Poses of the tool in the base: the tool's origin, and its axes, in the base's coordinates. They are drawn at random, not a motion.
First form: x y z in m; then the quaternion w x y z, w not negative.
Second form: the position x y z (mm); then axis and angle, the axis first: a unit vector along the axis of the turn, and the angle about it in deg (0 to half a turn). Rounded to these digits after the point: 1 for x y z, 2 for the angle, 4 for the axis.
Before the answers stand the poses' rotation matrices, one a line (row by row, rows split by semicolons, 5 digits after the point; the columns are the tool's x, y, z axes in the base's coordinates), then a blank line. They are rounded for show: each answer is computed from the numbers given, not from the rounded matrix.
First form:
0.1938 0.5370 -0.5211 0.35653 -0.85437 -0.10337 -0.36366
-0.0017 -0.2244 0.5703 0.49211 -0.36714 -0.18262 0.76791
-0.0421 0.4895 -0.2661 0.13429 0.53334 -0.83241 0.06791
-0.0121 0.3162 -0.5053 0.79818 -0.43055 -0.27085 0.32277
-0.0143 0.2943 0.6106 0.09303 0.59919 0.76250 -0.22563
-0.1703 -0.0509 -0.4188 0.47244 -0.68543 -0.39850 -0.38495
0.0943 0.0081 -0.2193 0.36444 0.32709 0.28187 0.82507
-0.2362 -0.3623 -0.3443 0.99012 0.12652 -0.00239 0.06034
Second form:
0.71413 0.43595 0.54769; -0.08268 -0.72440 0.68440; 0.69511 -0.53404 -0.48127
-0.24607 -0.62170 -0.74360; 0.88989 -0.44896 0.08088; -0.38412 -0.64182 0.66372
-0.39503 -0.90615 -0.15113; -0.86967 0.42188 -0.25630; 0.29601 0.03019 -0.95471
0.64492 -0.28203 -0.71031; 0.74848 0.42090 0.51247; 0.15444 -0.86215 0.48254
-0.26463 0.95575 -0.12852; 0.87179 0.18012 -0.45557; -0.41226 -0.23260 -0.88087
0.38602 0.91002 0.15118; 0.18256 -0.23600 0.95445; 0.90424 -0.34084 -0.25723
-0.52039 -0.41699 0.74520; 0.78577 -0.57546 0.22672; 0.33430 0.70354 0.62712
0.99271 -0.12009 0.01054; 0.11888 0.96070 -0.25083; 0.02000 0.25025 0.96797

193.8 537.0 -521.1 -0.9145 -0.1106 -0.3892 138.23
-1.7 -224.4 570.3 -0.4217 -0.2098 0.8821 121.04
-42.1 489.5 -266.1 0.5382 -0.8400 0.0685 164.56
-12.1 316.2 -505.3 -0.7147 -0.4496 0.5358 74.09
-14.3 294.3 610.6 0.6018 0.7658 -0.2266 169.32
-170.3 -50.9 -418.8 -0.7777 -0.4521 -0.4368 123.61
94.3 8.1 -219.3 0.3512 0.3027 0.8860 137.25
-236.2 -362.3 -344.3 0.9025 -0.0170 0.4304 16.12

